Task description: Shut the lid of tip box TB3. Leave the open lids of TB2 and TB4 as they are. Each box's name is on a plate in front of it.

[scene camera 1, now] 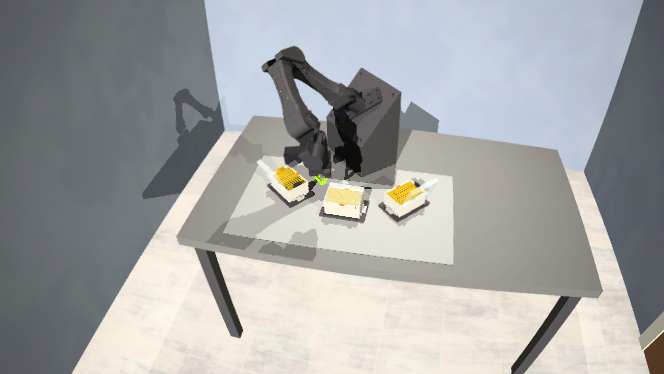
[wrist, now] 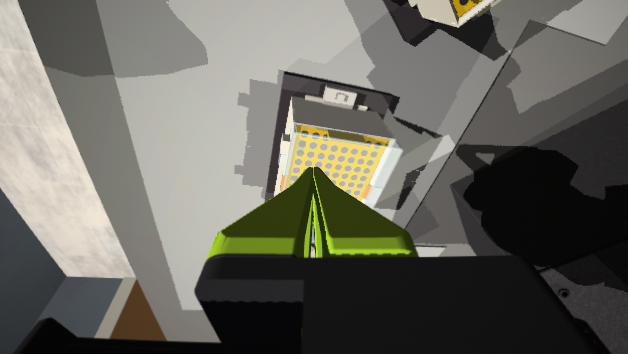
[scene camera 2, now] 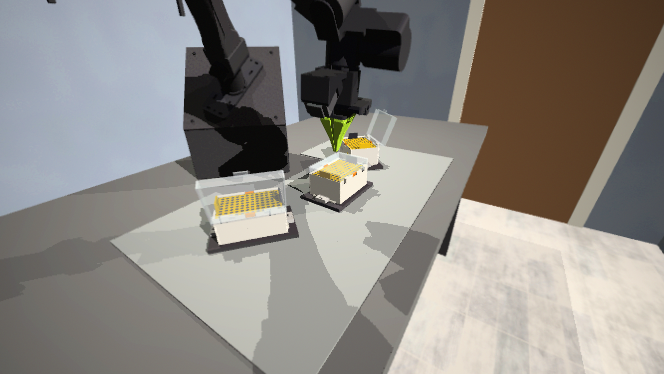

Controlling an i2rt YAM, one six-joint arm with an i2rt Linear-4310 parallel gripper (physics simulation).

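Places are measured from the arm's base along level axes (x ahead, y left, z up), in centimetres.
Where they show: gripper, fingertip midpoint: (scene camera 1: pixel 322 184) (wrist: pixel 313 177) (scene camera 2: pixel 336 150); arm's base, link origin: (scene camera 1: pixel 360 106) (scene camera 2: pixel 234 86).
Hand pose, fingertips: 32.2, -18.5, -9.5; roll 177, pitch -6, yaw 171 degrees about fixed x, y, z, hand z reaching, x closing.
Note:
Each offset is from my fingertips to the top centre of the thing, as dx, dy, dz. "*": to the spot under its first point. Level surfaces: height alone.
The middle tip box @(-2.0, +7.7, -5.3) (scene camera 1: pixel 342 209) (scene camera 2: pixel 325 188) (wrist: pixel 340 113) is white with a yellow rack. Its clear lid @(* +0.6, +7.4, -5.4) (scene camera 1: pixel 345 195) (scene camera 2: pixel 342 167) (wrist: pixel 388 162) lies down over the rack; whether it is fully latched I cannot tell. The name plates are unreadable. The box at scene camera 1's left (scene camera 1: pixel 295 194) (scene camera 2: pixel 369 157) has its clear lid (scene camera 1: pixel 266 168) (scene camera 2: pixel 382 128) raised. The box at its right (scene camera 1: pixel 400 207) (scene camera 2: pixel 252 232) also has its lid (scene camera 1: pixel 430 186) (scene camera 2: pixel 240 183) raised. My gripper (scene camera 1: pixel 322 182) (scene camera 2: pixel 336 150) (wrist: pixel 313 177) is shut and empty, with its green fingertips near and above the middle box.
The arm's dark pedestal (scene camera 1: pixel 382 155) (scene camera 2: pixel 235 150) stands behind the boxes. The boxes stand on dark bases on a pale mat @(dz -13.1) (scene camera 1: pixel 390 245) (scene camera 2: pixel 215 300), which lies on a grey table @(dz -13.4) (scene camera 1: pixel 510 220) (scene camera 2: pixel 50 270).

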